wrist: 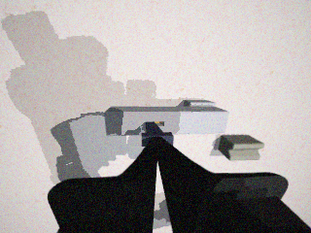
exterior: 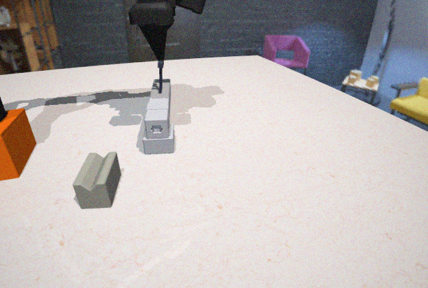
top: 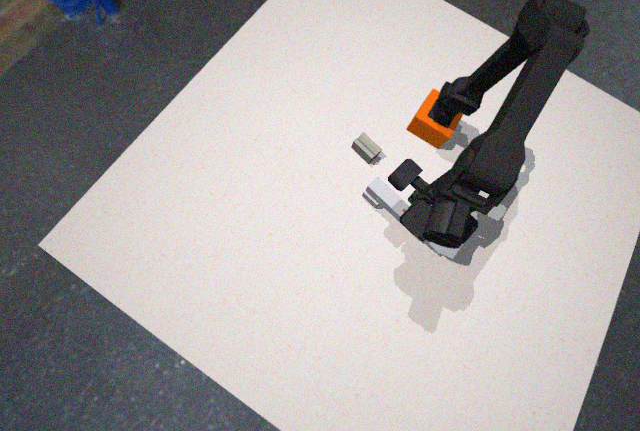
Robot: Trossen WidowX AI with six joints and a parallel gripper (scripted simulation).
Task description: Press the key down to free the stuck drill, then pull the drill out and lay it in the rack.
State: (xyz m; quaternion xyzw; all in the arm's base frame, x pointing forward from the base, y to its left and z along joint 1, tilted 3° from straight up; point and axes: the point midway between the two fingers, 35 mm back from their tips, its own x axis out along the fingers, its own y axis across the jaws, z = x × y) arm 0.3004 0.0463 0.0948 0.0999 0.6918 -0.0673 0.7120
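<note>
Right now my gripper tip is 3 cm above the dark key. Round my gripper tip: grey v-notched rack 17 cm to the right, 12 cm behind, 11 cm below; drill 8 cm below, 5 cm to the right, 2 cm behind.
</note>
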